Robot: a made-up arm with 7 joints.
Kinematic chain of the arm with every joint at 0, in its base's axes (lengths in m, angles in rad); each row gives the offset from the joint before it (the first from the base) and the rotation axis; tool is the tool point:
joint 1: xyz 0 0.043 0 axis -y
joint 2: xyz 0 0.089 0 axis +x
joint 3: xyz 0 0 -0.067 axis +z
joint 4: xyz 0 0 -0.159 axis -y
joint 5: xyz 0 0 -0.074 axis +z
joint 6: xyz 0 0 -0.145 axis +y
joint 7: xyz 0 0 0 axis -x
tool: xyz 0 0 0
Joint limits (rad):
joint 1: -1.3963..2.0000
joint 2: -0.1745..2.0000
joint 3: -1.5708..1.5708
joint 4: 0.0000..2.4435
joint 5: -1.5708..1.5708
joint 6: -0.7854..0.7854
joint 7: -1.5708..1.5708
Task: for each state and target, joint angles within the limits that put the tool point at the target. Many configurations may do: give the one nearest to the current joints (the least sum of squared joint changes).
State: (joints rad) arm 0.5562 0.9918 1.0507 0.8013 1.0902 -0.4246 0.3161
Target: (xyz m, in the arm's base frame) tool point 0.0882 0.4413 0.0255
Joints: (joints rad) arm 0.4905 0.8102 1.1476 1.5197 1.0902 -0.4246 0.3161
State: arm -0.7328 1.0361 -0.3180 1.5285 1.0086 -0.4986 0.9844
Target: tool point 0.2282 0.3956 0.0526
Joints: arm -0.2614 1.8065 0.2151 1.3124 1.0086 -0.4986 0.9844
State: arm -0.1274 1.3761 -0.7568 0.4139 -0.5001 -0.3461 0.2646
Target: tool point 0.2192 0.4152 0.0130
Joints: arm 0.4932 1.4708 -0.3090 1.2694 -0.5001 -0.3461 0.2646
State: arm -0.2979 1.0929 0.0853 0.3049 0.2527 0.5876 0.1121
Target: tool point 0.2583 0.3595 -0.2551
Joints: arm 0.4724 0.5946 -0.0407 0.5476 0.2527 0.5876 0.1121
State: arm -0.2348 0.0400 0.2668 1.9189 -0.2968 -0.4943 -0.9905
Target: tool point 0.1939 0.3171 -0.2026
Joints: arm -0.0017 0.3820 0.4605 1.4302 -0.2968 -0.4943 -0.9905
